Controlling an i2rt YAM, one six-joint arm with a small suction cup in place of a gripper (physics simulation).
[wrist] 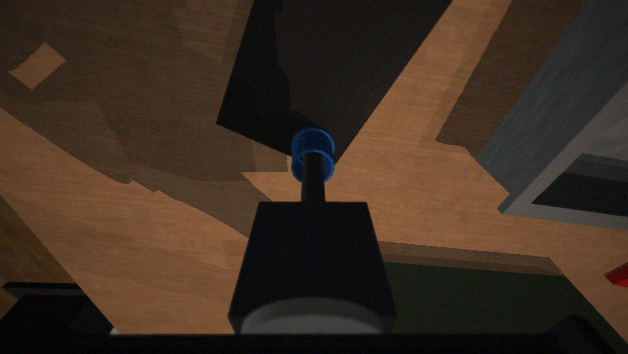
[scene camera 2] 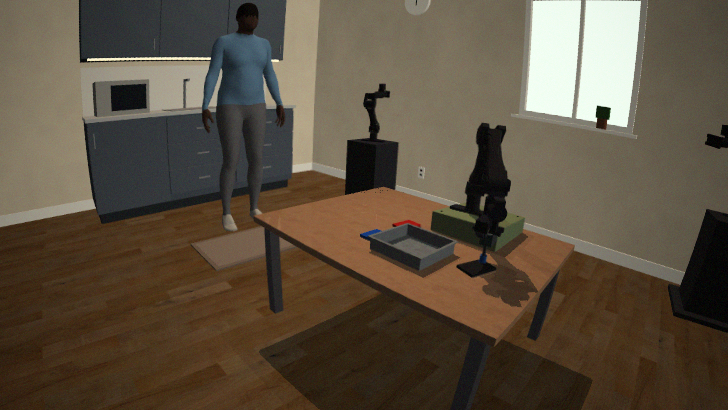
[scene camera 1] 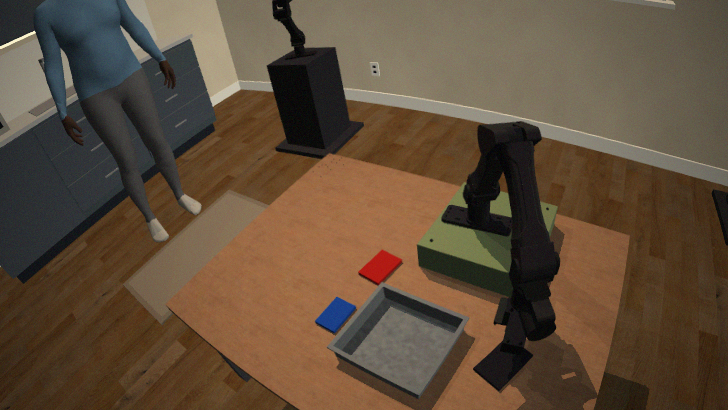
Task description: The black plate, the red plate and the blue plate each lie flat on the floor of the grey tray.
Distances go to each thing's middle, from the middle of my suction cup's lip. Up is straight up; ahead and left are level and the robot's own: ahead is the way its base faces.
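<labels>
Measured from my suction cup, the blue plate (scene camera 1: 332,318) is 44 cm to the right, 7 cm ahead and 1 cm below. The red plate (scene camera 1: 383,264) is 41 cm to the right of my suction cup, 12 cm behind it and 1 cm below it. For the grey tray (scene camera 1: 401,339), again from my suction cup, it is 25 cm to the right, 8 cm ahead and 1 cm above. As for the black plate (scene camera 1: 496,368), my suction cup is 5 cm short of it and 1 cm above it.
</labels>
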